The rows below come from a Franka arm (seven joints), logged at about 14 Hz.
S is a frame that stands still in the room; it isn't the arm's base.
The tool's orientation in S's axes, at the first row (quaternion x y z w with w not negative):
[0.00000, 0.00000, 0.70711, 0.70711]
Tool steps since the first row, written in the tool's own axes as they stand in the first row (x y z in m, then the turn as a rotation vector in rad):
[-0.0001, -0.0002, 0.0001, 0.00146, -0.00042, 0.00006]
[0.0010, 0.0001, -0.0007, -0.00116, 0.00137, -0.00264]
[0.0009, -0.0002, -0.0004, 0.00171, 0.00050, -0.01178]
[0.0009, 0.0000, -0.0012, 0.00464, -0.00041, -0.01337]
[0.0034, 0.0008, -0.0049, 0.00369, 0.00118, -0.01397]
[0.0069, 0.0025, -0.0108, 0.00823, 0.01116, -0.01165]
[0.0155, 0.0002, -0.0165, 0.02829, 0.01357, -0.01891]
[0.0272, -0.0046, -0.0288, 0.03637, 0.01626, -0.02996]
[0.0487, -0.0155, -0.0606, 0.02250, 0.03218, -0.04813]
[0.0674, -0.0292, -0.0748, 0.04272, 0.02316, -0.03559]
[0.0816, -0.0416, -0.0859, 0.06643, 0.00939, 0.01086]
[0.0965, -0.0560, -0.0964, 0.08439, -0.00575, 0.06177]
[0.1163, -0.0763, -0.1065, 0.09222, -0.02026, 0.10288]
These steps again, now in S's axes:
[0.0002, -0.0001, 0.0001, 0.00042, 0.00146, 0.00006]
[-0.0001, 0.0010, -0.0007, -0.00137, -0.00116, -0.00264]
[0.0002, 0.0009, -0.0004, -0.00050, 0.00171, -0.01178]
[0.0000, 0.0009, -0.0012, 0.00041, 0.00464, -0.01337]
[-0.0008, 0.0034, -0.0049, -0.00118, 0.00369, -0.01397]
[-0.0025, 0.0069, -0.0108, -0.01116, 0.00823, -0.01165]
[-0.0002, 0.0155, -0.0165, -0.01357, 0.02829, -0.01891]
[0.0046, 0.0272, -0.0288, -0.01626, 0.03637, -0.02996]
[0.0155, 0.0487, -0.0606, -0.03218, 0.02250, -0.04813]
[0.0292, 0.0674, -0.0748, -0.02316, 0.04272, -0.03559]
[0.0416, 0.0816, -0.0859, -0.00939, 0.06643, 0.01086]
[0.0560, 0.0965, -0.0964, 0.00575, 0.08439, 0.06177]
[0.0763, 0.1163, -0.1065, 0.02026, 0.09222, 0.10288]

